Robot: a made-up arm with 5 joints.
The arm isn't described. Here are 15 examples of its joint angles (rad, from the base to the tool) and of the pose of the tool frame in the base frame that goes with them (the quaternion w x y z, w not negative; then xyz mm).
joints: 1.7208 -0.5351 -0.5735 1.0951 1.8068
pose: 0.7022 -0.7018 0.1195 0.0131 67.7 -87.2 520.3
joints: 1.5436 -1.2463 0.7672 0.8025 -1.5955
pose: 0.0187 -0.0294 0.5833 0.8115 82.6 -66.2 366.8
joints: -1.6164 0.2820 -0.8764 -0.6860 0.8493
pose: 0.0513 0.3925 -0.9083 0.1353 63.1 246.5 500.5
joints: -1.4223 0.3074 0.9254 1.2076 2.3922
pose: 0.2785 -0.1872 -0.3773 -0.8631 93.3 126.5 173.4
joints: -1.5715 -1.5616 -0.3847 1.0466 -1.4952
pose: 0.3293 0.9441 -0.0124 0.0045 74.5 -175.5 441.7
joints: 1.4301 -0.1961 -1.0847 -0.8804 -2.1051
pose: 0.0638 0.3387 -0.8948 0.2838 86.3 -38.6 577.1
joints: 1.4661 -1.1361 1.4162 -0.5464 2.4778
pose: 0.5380 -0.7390 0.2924 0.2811 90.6 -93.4 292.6
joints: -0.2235 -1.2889 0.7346 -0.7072 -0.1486
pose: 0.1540 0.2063 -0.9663 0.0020 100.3 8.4 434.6
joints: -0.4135 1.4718 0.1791 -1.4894 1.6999
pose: 0.3907 -0.3758 -0.5276 0.6540 283.9 94.0 20.6
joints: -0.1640 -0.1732 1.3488 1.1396 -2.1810
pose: 0.4773 -0.3385 0.1328 -0.8000 141.0 13.7 196.7
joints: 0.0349 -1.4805 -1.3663 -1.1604 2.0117
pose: 0.5351 0.2904 0.1869 0.7710 -248.1 14.6 270.8
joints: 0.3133 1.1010 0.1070 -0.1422 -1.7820
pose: 0.4632 0.1719 -0.1813 -0.8503 334.1 -79.7 58.9
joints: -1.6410 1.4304 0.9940 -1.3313 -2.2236
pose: 0.9236 0.2192 0.0890 -0.3016 68.0 90.3 41.5
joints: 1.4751 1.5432 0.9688 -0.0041 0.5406
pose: 0.7866 0.3759 0.2502 -0.4212 82.2 -14.9 48.5
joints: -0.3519 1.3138 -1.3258 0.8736 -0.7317
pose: 0.9163 0.1862 -0.2930 -0.1994 432.3 133.6 185.9
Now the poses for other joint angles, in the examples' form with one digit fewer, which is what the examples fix.
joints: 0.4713 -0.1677 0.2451 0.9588 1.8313
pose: 0.764 -0.239 -0.113 0.588 274 -96 330
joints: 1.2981 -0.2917 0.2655 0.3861 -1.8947
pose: 0.041 -0.180 0.540 0.821 140 -210 373
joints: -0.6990 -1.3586 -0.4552 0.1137 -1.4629
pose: 0.059 -0.892 0.448 -0.026 -63 -114 491
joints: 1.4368 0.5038 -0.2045 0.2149 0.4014
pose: 0.740 -0.393 -0.315 -0.446 125 -328 269
